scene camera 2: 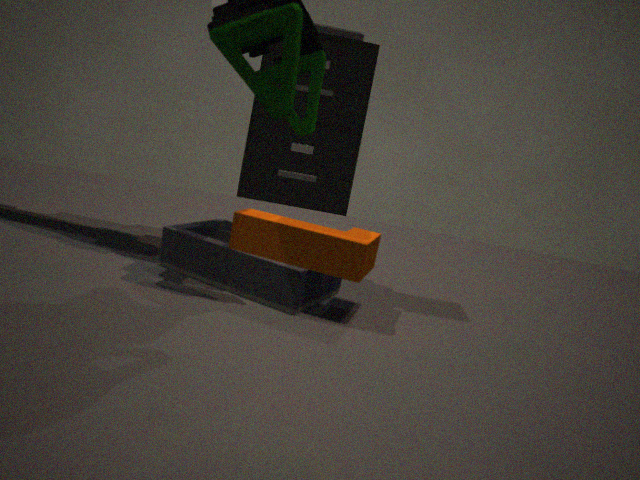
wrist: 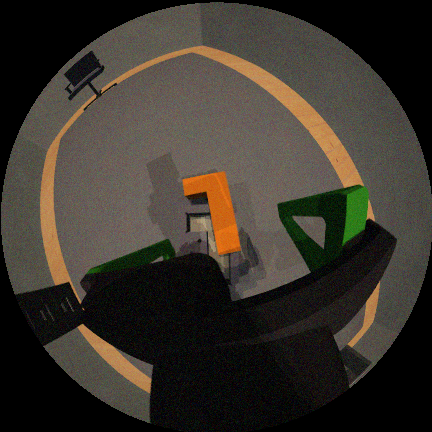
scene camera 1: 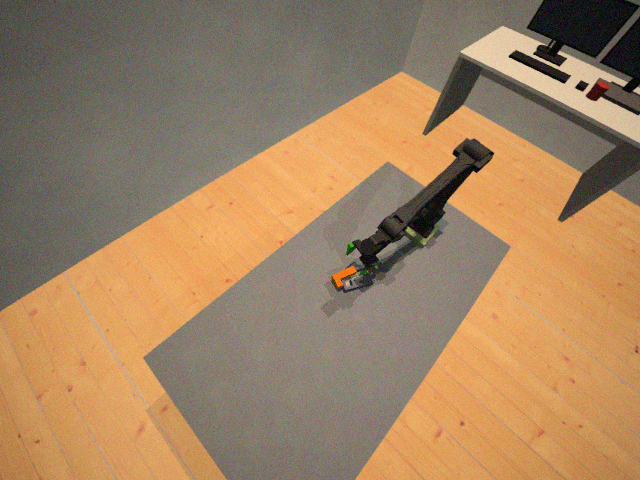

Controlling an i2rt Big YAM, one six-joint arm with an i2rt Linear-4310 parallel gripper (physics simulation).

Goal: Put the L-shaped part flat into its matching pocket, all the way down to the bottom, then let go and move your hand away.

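Seen in the pictures: gripper, fingertip midpoint: (scene camera 2: pixel 296 126) (wrist: pixel 223 228) (scene camera 1: pixel 352 264); arm's base, origin of the base link: (scene camera 1: pixel 420 226).
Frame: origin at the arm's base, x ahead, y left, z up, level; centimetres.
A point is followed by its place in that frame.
The orange L-shaped part (scene camera 1: pixel 343 277) {x 49.9, y -12.4, z 2.6 cm} (scene camera 2: pixel 294 246) {x 47.5, y -14.6, z 1.4 cm} (wrist: pixel 223 215) {x 47.5, y -13.1, z 2.9 cm} rests roughly flat on top of the dark grey pocket block (scene camera 1: pixel 363 282) {x 44.7, y -4.5, z 0.0 cm} (scene camera 2: pixel 206 254) {x 40.7, y -11.4, z -1.2 cm}. It sits high on the rim and is shifted, with one end overhanging the block's end, not down inside the pocket. In the wrist view, part of the pale pocket floor (wrist: pixel 200 222) {x 49.1, y -9.8, z -3.2 cm} shows beside the long leg of the part. My gripper (scene camera 1: pixel 360 259) {x 46.2, y -11.8, z 10.4 cm} (scene camera 2: pixel 295 119) {x 46.2, y -11.8, z 10.4 cm} (wrist: pixel 223 228) {x 46.2, y -11.8, z 10.4 cm} is wide open and empty, its green fingers above the part and apart from it. The black gripper body hides the near end of the block in the wrist view.
The block stands on a grey mat (scene camera 1: pixel 289 361) {x 89.5, y -7.6, z -3.7 cm} on the wooden floor (scene camera 1: pixel 170 248). The arm's base (scene camera 1: pixel 422 233) {x 4.0, y 2.9, z 1.3 cm} is at the mat's far end. A white desk (scene camera 1: pixel 496 49) with monitors and a red cup (scene camera 1: pixel 597 90) stands beyond. A dark drawer cabinet (scene camera 2: pixel 330 191) shows behind the part.
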